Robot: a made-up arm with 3 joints. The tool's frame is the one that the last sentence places.
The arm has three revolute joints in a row. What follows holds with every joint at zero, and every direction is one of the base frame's.
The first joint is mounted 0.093 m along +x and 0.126 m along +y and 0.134 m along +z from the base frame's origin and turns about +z.
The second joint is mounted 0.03 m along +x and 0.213 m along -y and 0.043 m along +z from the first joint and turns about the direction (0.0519, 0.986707, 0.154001).
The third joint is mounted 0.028 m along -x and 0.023 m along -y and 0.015 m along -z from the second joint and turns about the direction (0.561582, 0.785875, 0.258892).
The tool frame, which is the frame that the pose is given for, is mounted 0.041 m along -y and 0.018 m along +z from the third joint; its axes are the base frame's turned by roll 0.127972, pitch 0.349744 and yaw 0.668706 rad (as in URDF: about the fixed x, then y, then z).
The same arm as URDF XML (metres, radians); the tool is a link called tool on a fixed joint. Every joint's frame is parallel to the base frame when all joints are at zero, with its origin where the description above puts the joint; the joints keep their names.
<robot name="arm">
  <joint name="joint 1" type="continuous">
    <parent link="base"/>
    <child link="link1"/>
    <origin xyz="0.093 0.126 0.134"/>
    <axis xyz="0 0 1"/>
  </joint>
  <joint name="joint 2" type="continuous">
    <parent link="link1"/>
    <child link="link2"/>
    <origin xyz="0.03 -0.213 0.043"/>
    <axis xyz="0.0519 0.986707 0.154001"/>
  </joint>
  <joint name="joint 3" type="continuous">
    <parent link="link2"/>
    <child link="link3"/>
    <origin xyz="-0.028 -0.023 -0.015"/>
    <axis xyz="0.561582 0.785875 0.258892"/>
  </joint>
  <joint name="tool_joint" type="fixed">
    <parent link="link3"/>
    <child link="tool"/>
    <origin xyz="0 -0.041 0.018" rpy="0.128 0.3497 0.6687"/>
  </joint>
  <link name="base"/>
  <link name="link1"/>
  <link name="link2"/>
  <link name="link3"/>
  <link name="tool"/>
</robot>

